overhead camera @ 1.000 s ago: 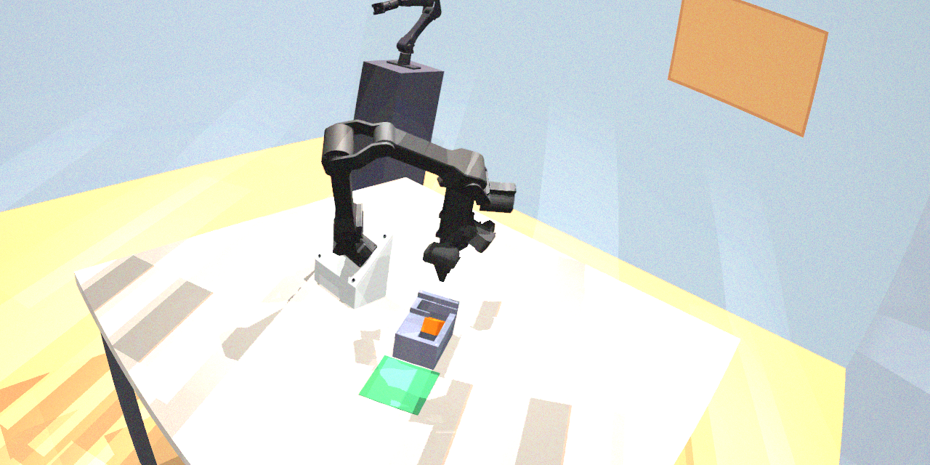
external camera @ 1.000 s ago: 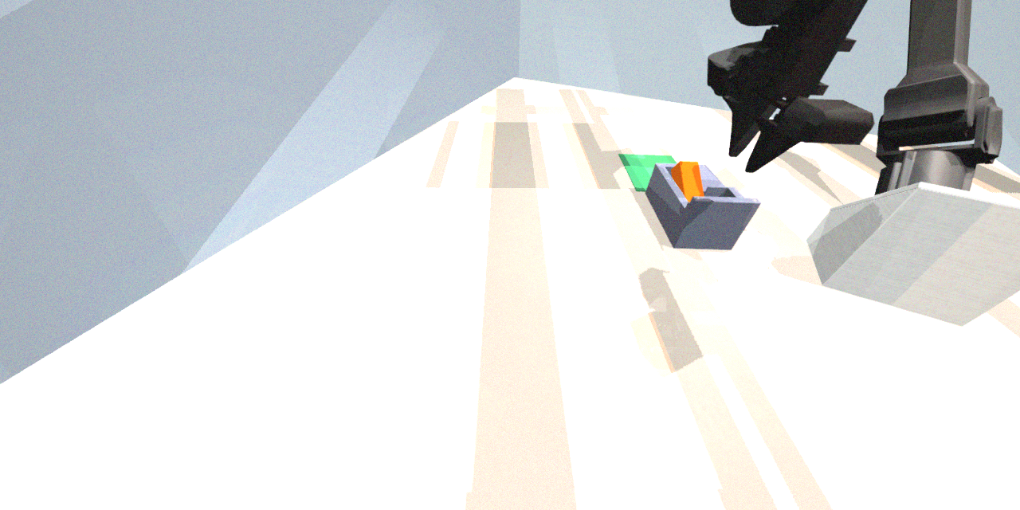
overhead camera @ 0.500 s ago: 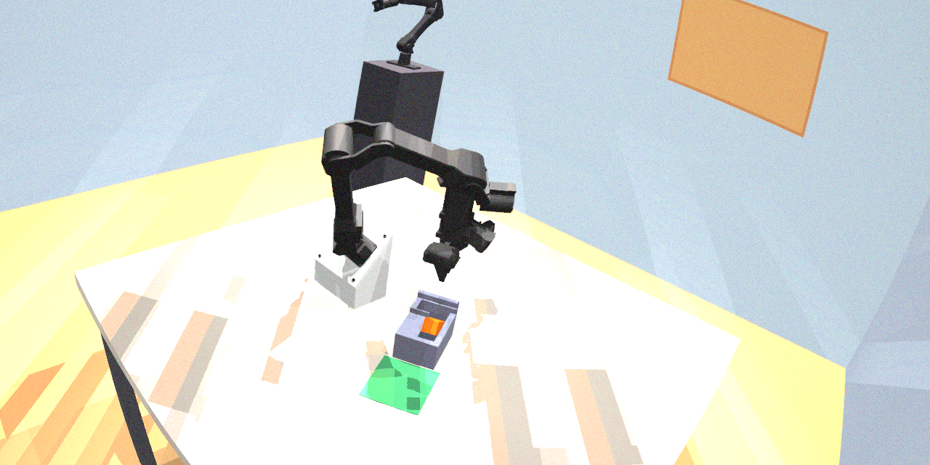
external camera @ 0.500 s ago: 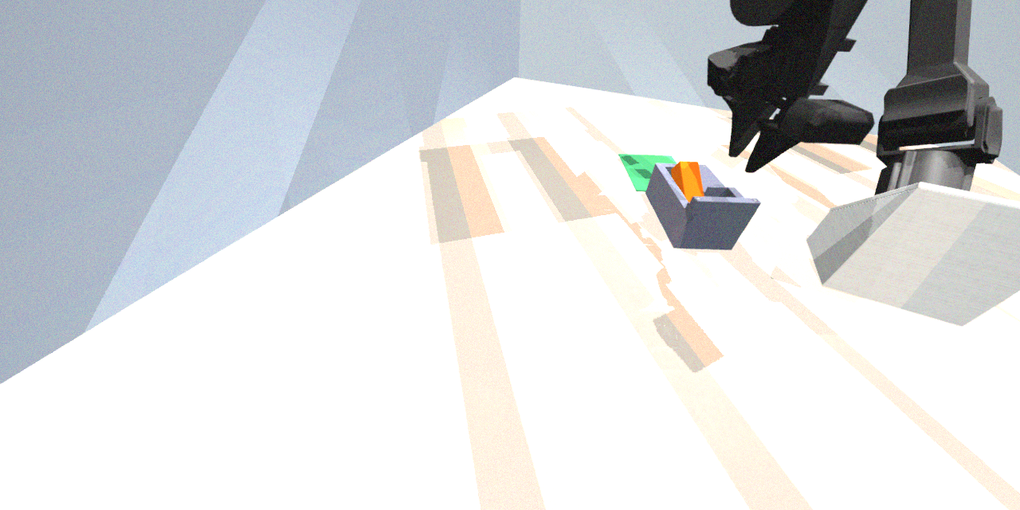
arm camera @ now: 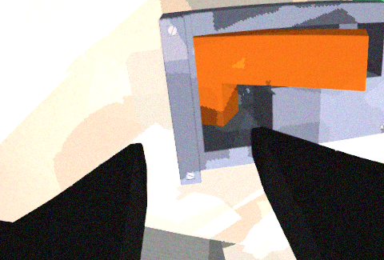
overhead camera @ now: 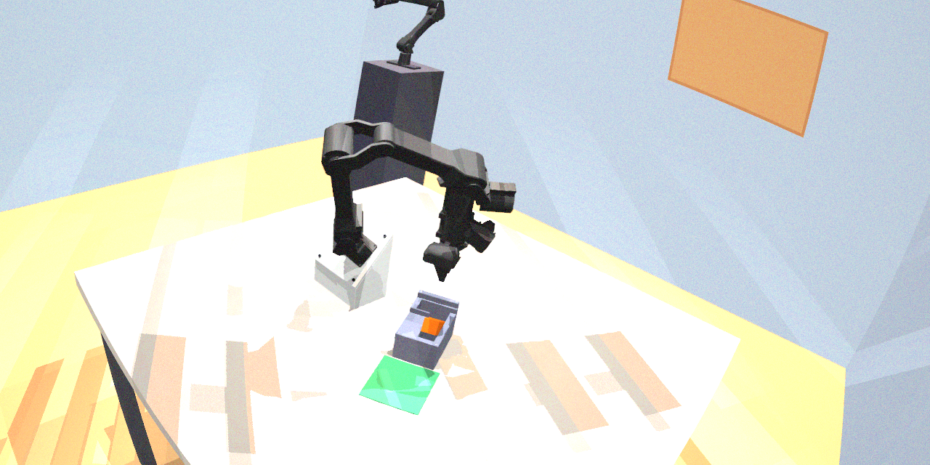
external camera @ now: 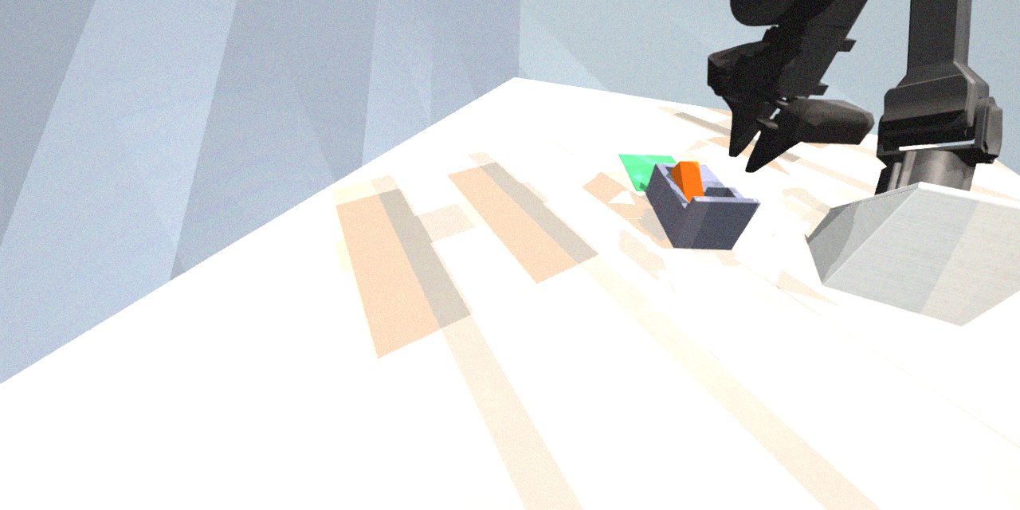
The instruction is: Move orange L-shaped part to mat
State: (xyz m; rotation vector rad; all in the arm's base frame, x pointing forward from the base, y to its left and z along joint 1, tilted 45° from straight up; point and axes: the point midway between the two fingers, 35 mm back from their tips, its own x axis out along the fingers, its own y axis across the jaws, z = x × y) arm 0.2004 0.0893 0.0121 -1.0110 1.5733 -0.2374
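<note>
The orange L-shaped part is 20 mm ahead of my gripper tip, 40 mm to the right of it and 100 mm below it. From my gripper tip the other things lie so: green mat: 100 mm ahead, 200 mm to the right, 160 mm below.
</note>
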